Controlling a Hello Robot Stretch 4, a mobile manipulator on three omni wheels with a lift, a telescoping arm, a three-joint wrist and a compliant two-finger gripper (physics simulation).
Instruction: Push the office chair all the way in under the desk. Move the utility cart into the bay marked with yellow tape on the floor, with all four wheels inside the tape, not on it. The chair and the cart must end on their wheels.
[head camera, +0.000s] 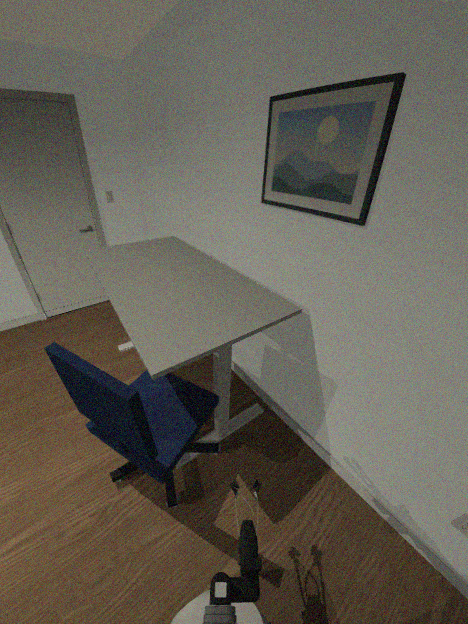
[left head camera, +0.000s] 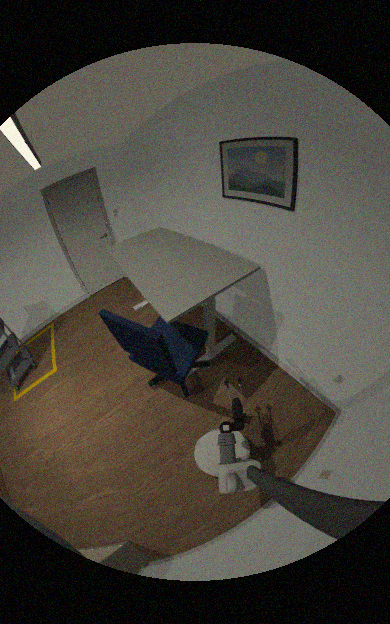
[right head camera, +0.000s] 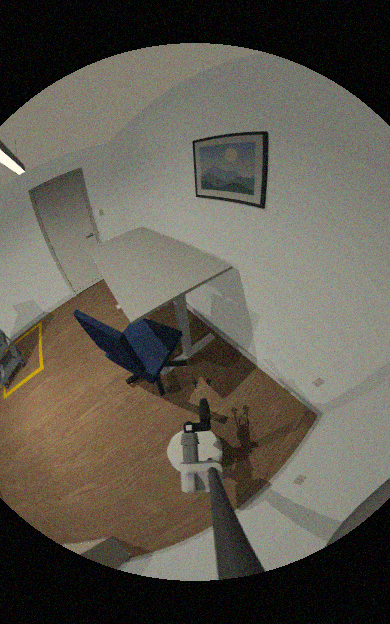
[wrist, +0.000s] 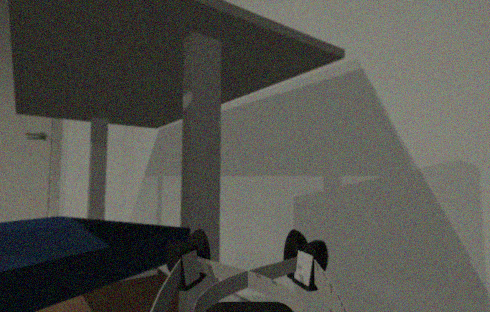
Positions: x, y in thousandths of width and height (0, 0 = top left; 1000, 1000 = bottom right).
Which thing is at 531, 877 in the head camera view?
The gripper.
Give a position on a blue office chair seat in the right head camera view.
365, 558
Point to a framed picture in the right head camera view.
599, 268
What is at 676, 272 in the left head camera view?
A framed picture.
